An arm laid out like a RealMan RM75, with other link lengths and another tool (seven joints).
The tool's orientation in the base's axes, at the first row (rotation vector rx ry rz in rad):
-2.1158, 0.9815, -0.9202
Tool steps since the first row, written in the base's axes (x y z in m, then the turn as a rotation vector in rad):
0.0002, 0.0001, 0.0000, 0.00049, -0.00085, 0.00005
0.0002, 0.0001, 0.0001, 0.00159, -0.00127, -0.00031
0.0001, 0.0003, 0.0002, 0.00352, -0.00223, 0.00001
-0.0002, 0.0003, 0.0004, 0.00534, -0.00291, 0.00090
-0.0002, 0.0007, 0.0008, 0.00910, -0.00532, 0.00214
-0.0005, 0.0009, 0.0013, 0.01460, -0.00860, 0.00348
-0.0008, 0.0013, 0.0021, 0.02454, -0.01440, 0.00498
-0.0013, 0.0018, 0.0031, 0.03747, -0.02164, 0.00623
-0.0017, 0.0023, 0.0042, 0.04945, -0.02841, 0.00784
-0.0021, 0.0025, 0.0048, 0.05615, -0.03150, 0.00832
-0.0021, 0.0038, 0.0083, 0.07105, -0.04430, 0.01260
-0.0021, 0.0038, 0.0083, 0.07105, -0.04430, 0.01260
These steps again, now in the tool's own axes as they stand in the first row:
0.0000, -0.0001, 0.0002, 0.00094, 0.00023, 0.00015
0.0000, -0.0002, 0.0001, 0.00170, 0.00030, 0.00113
-0.0001, -0.0003, 0.0000, 0.00351, -0.00016, 0.00224
-0.0002, -0.0004, -0.0003, 0.00523, -0.00117, 0.00302
-0.0004, -0.0009, -0.0004, 0.00940, -0.00226, 0.00472
-0.0005, -0.0013, -0.0009, 0.01515, -0.00363, 0.00752
-0.0008, -0.0020, -0.0015, 0.02513, -0.00547, 0.01315
-0.0011, -0.0028, -0.0023, 0.03764, -0.00749, 0.02093
-0.0013, -0.0038, -0.0032, 0.04943, -0.00967, 0.02788
-0.0015, -0.0042, -0.0038, 0.05532, -0.01094, 0.03216
-0.0014, -0.0075, -0.0054, 0.07429, -0.01306, 0.03846
-0.0014, -0.0075, -0.0054, 0.07429, -0.01306, 0.03846

